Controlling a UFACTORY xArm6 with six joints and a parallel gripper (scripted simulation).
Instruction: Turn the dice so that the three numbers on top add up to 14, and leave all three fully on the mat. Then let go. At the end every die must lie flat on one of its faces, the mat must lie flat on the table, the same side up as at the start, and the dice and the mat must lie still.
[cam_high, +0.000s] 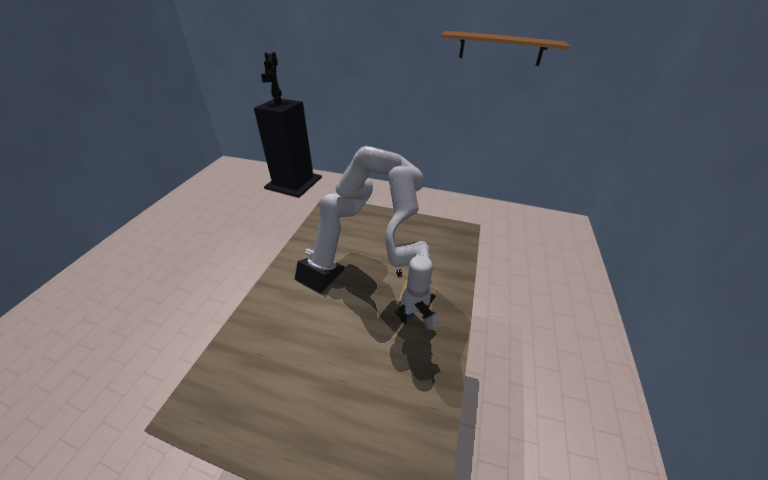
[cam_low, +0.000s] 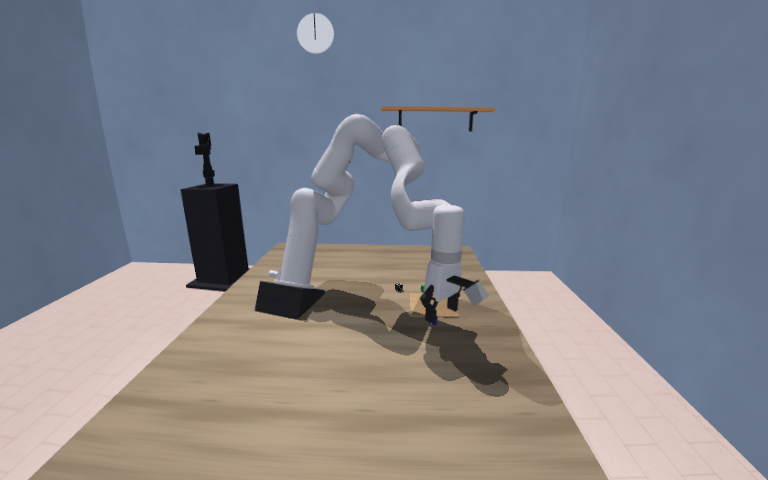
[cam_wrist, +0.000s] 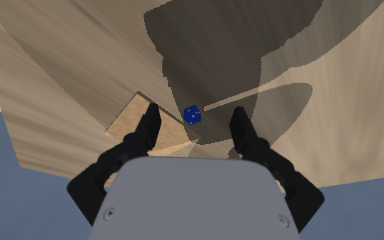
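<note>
The blue die lies 20 mm behind my hand, 20 mm to the left of it and 40 mm below it. Round my hand: black die 140 mm behind, 220 mm to the left, 40 mm below; tan mat 20 mm behind, 130 mm to the left, 50 mm below; green die 50 mm behind, 220 mm to the left, 40 mm below.
</note>
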